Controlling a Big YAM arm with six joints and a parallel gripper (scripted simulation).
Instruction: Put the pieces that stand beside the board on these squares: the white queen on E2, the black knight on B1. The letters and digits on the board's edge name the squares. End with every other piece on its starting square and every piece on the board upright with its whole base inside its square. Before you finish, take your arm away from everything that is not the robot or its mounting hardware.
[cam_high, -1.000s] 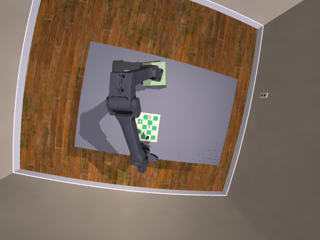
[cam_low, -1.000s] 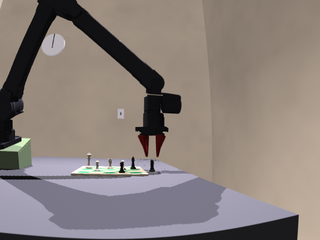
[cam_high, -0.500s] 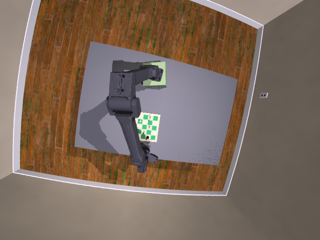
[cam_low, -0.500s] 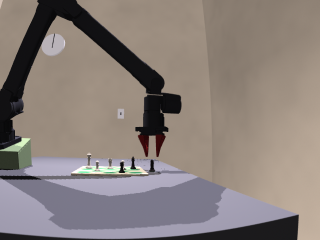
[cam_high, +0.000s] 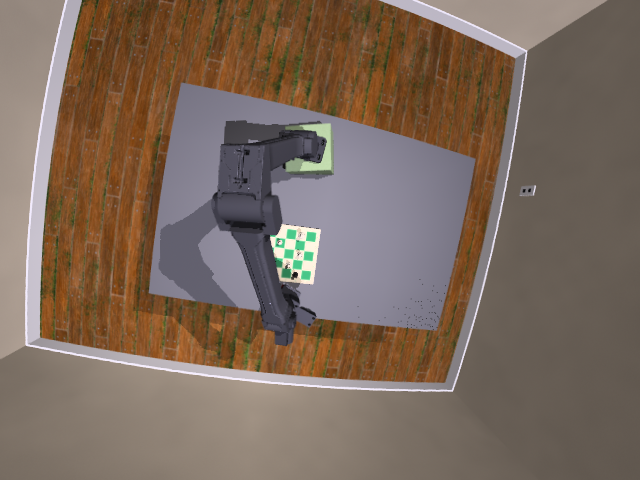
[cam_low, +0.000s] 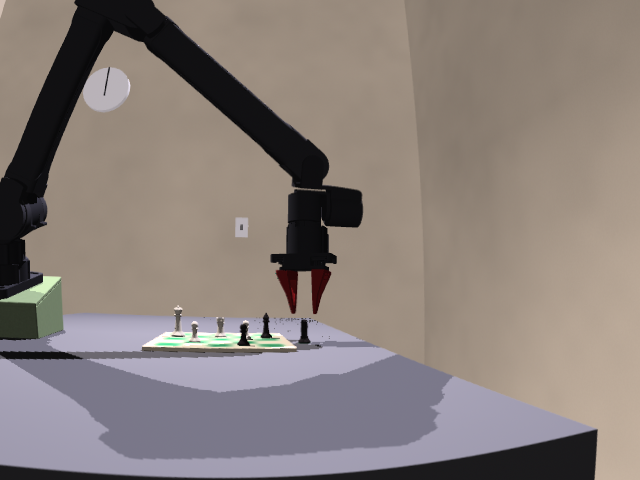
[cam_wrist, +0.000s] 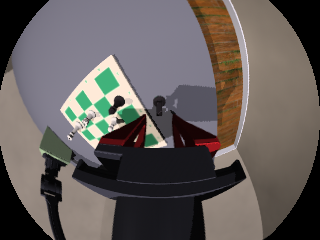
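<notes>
Now: the green-and-cream chessboard 140 mm behind my hand, 20 mm to the right of it and 50 mm below it.
</notes>
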